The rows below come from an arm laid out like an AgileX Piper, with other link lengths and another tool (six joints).
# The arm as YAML. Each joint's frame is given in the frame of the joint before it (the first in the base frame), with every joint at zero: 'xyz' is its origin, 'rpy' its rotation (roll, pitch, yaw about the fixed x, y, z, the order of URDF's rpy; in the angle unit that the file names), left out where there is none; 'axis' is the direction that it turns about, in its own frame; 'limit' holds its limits. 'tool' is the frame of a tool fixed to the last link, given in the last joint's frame.
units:
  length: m
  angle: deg
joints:
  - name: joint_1
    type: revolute
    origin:
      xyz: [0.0, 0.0, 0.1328]
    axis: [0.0, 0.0, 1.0]
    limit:
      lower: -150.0
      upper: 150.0
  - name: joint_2
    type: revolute
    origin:
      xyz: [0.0, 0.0, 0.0]
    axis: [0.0, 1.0, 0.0]
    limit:
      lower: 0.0
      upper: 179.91
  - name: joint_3
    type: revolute
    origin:
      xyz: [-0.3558, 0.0, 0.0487]
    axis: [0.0, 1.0, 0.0]
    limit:
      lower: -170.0
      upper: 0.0
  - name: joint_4
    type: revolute
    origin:
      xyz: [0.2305, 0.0, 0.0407]
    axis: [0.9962, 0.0, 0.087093]
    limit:
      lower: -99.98
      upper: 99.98
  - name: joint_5
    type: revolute
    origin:
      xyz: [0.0, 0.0, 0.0]
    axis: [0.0, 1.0, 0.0]
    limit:
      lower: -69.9
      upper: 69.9
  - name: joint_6
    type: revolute
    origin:
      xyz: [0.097, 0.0, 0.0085]
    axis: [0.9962, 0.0, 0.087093]
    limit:
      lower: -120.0
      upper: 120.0
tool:
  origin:
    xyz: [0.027, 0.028, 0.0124]
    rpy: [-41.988, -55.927, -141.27]
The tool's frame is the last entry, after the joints.
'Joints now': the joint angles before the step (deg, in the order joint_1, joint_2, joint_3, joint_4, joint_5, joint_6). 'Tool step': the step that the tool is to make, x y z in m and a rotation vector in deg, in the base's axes. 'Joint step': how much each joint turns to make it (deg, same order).
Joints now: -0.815 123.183 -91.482 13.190 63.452 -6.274
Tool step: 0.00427 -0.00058 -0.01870 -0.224 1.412 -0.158
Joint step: 0.001 2.289 0.001 -0.166 -0.916 0.054
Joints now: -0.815 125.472 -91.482 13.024 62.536 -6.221
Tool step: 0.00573 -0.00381 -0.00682 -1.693 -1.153 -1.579
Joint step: 0.000 0.688 0.001 -1.645 -2.289 1.998
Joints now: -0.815 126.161 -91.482 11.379 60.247 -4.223
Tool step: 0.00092 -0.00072 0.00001 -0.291 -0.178 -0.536
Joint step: 0.001 0.000 -0.058 -0.314 -0.240 0.661
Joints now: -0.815 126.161 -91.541 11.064 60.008 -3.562
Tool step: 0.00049 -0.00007 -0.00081 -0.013 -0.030 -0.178
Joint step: 0.000 0.100 0.000 0.000 -0.159 0.154
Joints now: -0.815 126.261 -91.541 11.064 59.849 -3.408
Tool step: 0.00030 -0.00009 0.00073 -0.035 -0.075 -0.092
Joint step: 0.001 -0.042 -0.109 -0.047 0.055 0.127
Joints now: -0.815 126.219 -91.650 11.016 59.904 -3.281
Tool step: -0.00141 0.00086 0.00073 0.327 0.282 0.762
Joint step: 0.000 -0.065 0.001 0.329 0.503 -0.851
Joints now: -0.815 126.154 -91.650 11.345 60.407 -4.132
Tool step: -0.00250 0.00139 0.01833 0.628 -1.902 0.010
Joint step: 0.000 -2.160 -0.001 0.718 0.327 -0.298
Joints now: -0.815 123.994 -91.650 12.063 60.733 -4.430
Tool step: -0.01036 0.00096 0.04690 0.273 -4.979 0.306
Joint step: 0.000 -5.754 0.002 0.322 0.849 -0.281
